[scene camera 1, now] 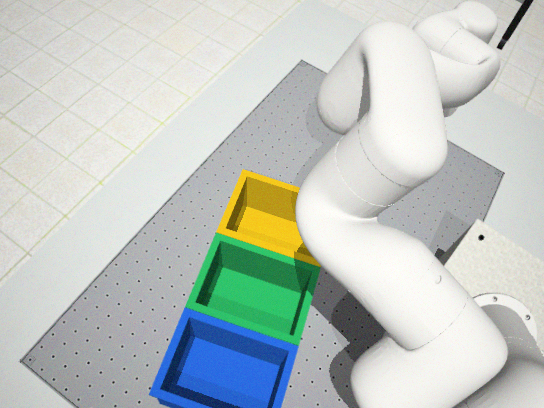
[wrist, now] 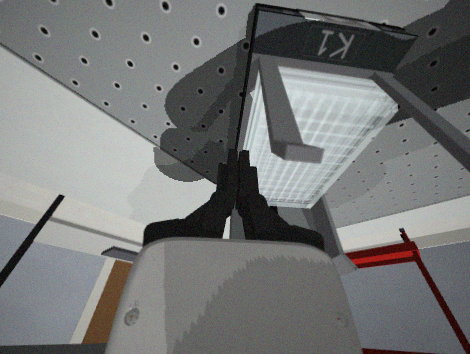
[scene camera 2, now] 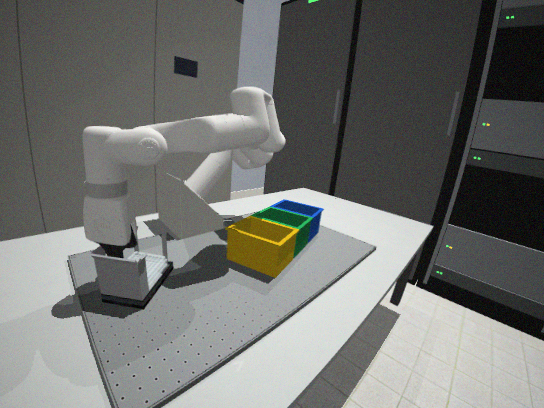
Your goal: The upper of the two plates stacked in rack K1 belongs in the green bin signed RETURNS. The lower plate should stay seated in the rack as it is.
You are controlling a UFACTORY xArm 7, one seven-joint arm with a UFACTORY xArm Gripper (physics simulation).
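Seen in the pictures: gripper, fingertip midpoint: (wrist: 236,161); arm's base at its link origin: (scene camera 2: 191,194).
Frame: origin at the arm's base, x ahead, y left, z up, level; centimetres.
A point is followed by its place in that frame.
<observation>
Rack K1 (scene camera 2: 120,277) @[x 34.6, y -35.3, z -3.4 cm] (wrist: 350,57) @[x 25.8, y -24.1, z -8.4 cm] has a dark base and grey upright posts. Clear, ribbed plates (scene camera 2: 156,261) @[x 29.5, y -25.9, z -5.5 cm] (wrist: 325,120) @[x 26.7, y -27.0, z -5.4 cm] lie flat inside it; the line between upper and lower plate cannot be made out. My gripper (wrist: 236,161) @[x 26.2, y -34.1, z -5.9 cm] is shut and empty. Its black fingertips are low at one end of the rack, beside a corner of the plates in the wrist view; whether they touch anything cannot be told. In scene camera 2 the rack wall partly hides the fingers. The green bin (scene camera 1: 265,262) @[x 35.4, y 8.8, z -2.9 cm] (scene camera 2: 302,241) @[x 42.0, y 15.9, z -7.2 cm] stands between two others, empty inside; its sign is not readable.
A yellow bin (scene camera 1: 265,200) @[x 42.3, y -2.7, z -6.1 cm] (scene camera 2: 255,257) @[x 40.6, y -3.8, z -6.7 cm] and a blue bin (scene camera 1: 240,334) @[x 32.0, y 21.2, z -0.7 cm] (scene camera 2: 314,227) @[x 38.8, y 27.5, z -6.2 cm] adjoin the green bin on the perforated board (scene camera 1: 125,280) @[x 53.9, y 21.9, z -10.6 cm] (scene camera 2: 225,320) @[x 50.5, y -21.0, z -10.6 cm]. The arm (scene camera 1: 400,115) @[x 27.3, y 8.1, z 36.7 cm] (scene camera 2: 200,135) @[x 30.9, y -15.0, z 23.8 cm] arches over the board and hides the rack in scene camera 1. A pale slanted panel (scene camera 2: 192,215) @[x 11.6, y -6.1, z -3.5 cm] stands behind the rack.
</observation>
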